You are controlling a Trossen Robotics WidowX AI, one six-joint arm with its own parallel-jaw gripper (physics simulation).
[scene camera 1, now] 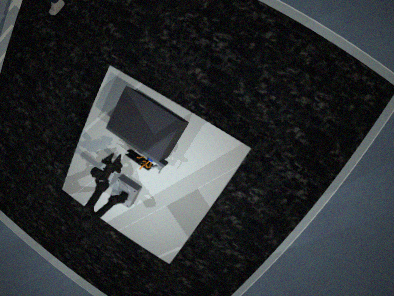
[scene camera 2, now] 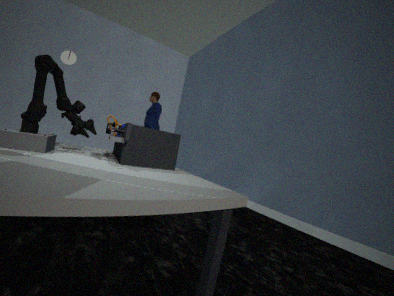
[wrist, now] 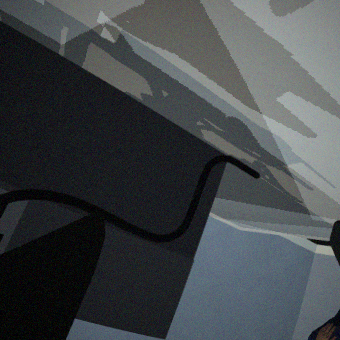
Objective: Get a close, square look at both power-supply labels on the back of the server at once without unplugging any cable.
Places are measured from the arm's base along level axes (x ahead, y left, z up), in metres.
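Pixels of known places: gripper, fingertip midpoint: [scene camera 1: 117, 153] [scene camera 2: 92, 136] [wrist: 219, 228]; arm's base at its link origin: [scene camera 1: 124, 195] [scene camera 2: 28, 132].
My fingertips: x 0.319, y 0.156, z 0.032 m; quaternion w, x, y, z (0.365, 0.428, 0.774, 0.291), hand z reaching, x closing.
Note:
For each thing: its top centre in the pictures, then the offset to it from my fingertips. "pt": a spot on its surface instead.
- black cable at a spot on its surface: [wrist: 162, 237] pt dx +0.163, dy +0.033, dz +0.006 m
- grey fitting at a spot on its surface: [wrist: 12, 220] pt dx +0.153, dy -0.098, dz +0.042 m
The server, a dark grey box [scene camera 1: 147, 117] [scene camera 2: 150, 148] [wrist: 100, 120], stands on the table. Orange cables [scene camera 1: 145, 163] [scene camera 2: 114, 119] show at its back. In the wrist view a black cable [wrist: 162, 237] curves across the server's dark surface, and a small part of a grey fitting [wrist: 12, 220] shows at the left edge. No power-supply label can be made out in any view. My gripper [scene camera 1: 114, 159] [scene camera 2: 91, 134] [wrist: 219, 228] is open and empty, raised above the table, beside the cabled back and apart from it. Its left finger covers part of the server in the wrist view.
The white table [scene camera 1: 215, 145] [scene camera 2: 200, 200] carries a low grey box [scene camera 1: 131, 188] [scene camera 2: 30, 141] near the arm. A person in blue [scene camera 2: 153, 115] stands beyond the server; part of a person [wrist: 326, 331] shows at the wrist view's lower right corner. A round clock [scene camera 2: 68, 57] hangs on the wall.

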